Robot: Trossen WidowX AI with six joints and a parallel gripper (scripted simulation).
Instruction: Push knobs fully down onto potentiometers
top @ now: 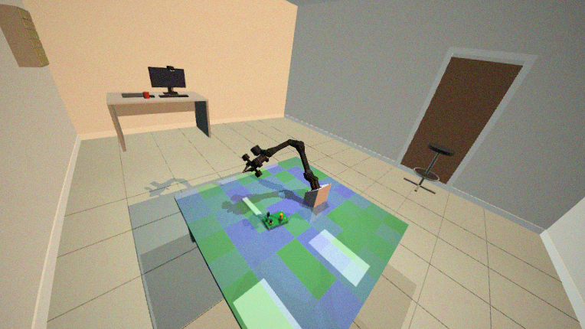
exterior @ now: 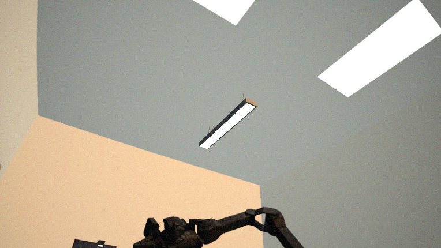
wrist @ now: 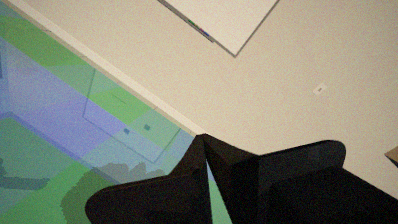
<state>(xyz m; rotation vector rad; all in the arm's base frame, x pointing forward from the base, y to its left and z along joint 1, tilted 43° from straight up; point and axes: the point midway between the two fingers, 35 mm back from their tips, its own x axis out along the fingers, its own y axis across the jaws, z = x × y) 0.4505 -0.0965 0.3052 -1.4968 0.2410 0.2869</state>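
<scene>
Now: the orange knob 14 cm behind my gripper tip, 30 cm to the left of it and 22 cm below it.
</scene>
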